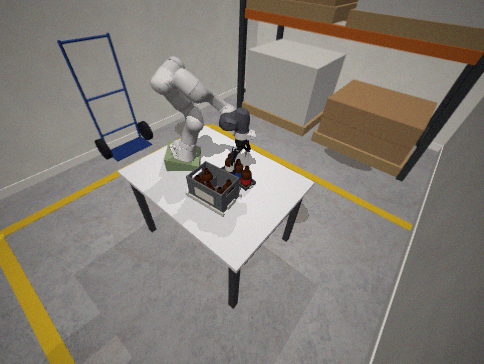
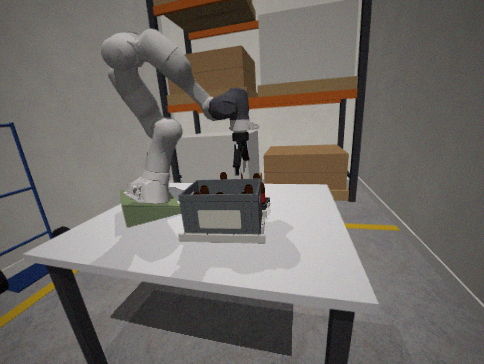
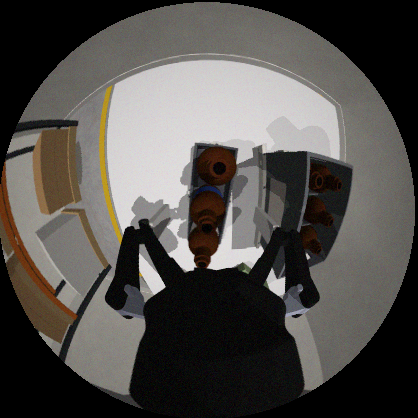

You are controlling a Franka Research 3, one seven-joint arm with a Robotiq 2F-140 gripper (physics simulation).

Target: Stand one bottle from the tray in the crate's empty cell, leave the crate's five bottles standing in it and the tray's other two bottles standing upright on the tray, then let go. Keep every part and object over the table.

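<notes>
Three brown bottles stand upright on the dark tray (image 1: 248,187) (image 3: 216,145): a red-labelled one (image 1: 246,177) (image 3: 216,165), a blue-labelled one (image 1: 238,168) (image 3: 206,204) in the middle and a white-labelled one (image 1: 228,163) (image 3: 203,242) at the end nearest my gripper. The grey crate (image 1: 229,196) (image 2: 251,220) (image 3: 284,167) stands beside the tray, with several brown bottles (image 1: 206,175) (image 3: 316,210) inside. Its walls hide part of its cells; I cannot tell which cell is empty. My gripper (image 1: 241,155) (image 2: 242,167) (image 3: 212,212) is open and empty, pointing down above the tray's white-labelled end.
The crate stands on a pale base (image 1: 204,204) (image 2: 220,238) on the white table (image 1: 165,187) (image 2: 310,260). The arm's green mounting block (image 1: 182,164) (image 2: 147,212) is at the table's rear left. Shelving with boxes and a blue hand truck (image 1: 105,95) stand beyond the table.
</notes>
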